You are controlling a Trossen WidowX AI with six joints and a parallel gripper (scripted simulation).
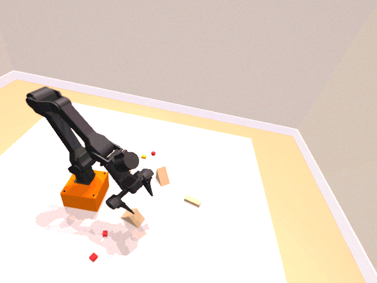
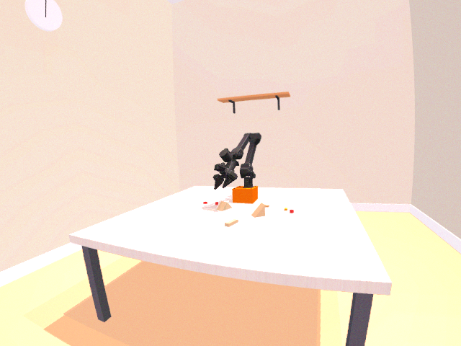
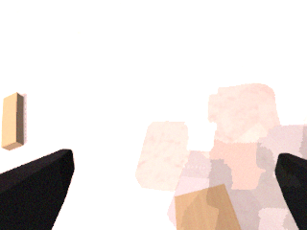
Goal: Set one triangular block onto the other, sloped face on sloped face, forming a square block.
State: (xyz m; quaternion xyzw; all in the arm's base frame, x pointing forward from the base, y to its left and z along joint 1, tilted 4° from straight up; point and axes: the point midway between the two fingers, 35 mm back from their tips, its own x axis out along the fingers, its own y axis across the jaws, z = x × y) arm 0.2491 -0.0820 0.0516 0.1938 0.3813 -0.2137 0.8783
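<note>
Right now my gripper tip is 40 mm past the tan triangular block, 10 mm to the right of it and 110 mm above it. From my gripper tip the other things lie so: yellow bit 100 mm behind, 370 mm to the left, 120 mm below; tan plank 200 mm ahead, 160 mm to the left, 120 mm below.
</note>
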